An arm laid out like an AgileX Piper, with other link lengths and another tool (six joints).
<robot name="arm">
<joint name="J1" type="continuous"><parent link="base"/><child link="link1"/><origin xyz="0 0 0.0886"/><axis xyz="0 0 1"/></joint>
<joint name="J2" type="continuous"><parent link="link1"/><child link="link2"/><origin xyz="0 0 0"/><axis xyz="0 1 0"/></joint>
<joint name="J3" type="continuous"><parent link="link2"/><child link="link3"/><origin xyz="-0.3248 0 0.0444"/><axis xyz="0 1 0"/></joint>
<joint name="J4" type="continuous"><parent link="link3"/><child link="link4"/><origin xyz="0.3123 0 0.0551"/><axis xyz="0.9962 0 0.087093"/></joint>
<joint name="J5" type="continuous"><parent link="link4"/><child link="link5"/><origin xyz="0 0 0"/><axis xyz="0 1 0"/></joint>
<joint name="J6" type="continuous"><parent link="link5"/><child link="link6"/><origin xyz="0.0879 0 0.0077"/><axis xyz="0.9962 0 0.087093"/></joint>
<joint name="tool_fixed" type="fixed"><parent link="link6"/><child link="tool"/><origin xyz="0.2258 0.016 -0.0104" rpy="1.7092 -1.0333 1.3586"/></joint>
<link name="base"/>
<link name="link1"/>
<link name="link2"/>
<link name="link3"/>
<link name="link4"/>
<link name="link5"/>
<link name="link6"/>
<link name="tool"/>
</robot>
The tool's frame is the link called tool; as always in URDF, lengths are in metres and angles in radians. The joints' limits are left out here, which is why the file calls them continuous.
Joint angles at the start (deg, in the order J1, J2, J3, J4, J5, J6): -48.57, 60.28, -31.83, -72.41, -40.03, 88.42
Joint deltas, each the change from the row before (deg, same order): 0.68, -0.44, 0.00, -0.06, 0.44, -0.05; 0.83, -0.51, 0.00, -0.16, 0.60, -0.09; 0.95, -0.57, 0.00, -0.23, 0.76, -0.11; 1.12, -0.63, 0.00, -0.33, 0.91, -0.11; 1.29, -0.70, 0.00, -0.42, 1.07, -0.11; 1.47, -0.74, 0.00, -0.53, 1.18, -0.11; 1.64, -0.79, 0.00, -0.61, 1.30, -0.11; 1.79, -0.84, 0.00, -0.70, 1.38, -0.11
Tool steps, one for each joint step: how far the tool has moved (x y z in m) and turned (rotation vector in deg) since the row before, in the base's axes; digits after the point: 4 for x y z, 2 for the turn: 0.0007, 0.0039, 0.0017, -0.42, -0.03, 0.32; 0.0007, 0.0045, 0.0015, -0.58, 0.06, 0.38; 0.0007, 0.0048, 0.0013, -0.69, 0.14, 0.38; 0.0007, 0.0056, 0.0011, -0.81, 0.21, 0.45; 0.0007, 0.0062, 0.0010, -0.93, 0.27, 0.50; 0.0008, 0.0071, 0.0008, -1.04, 0.32, 0.60; 0.0007, 0.0079, 0.0008, -1.14, 0.34, 0.68; 0.0006, 0.0086, 0.0009, -1.26, 0.34, 0.77
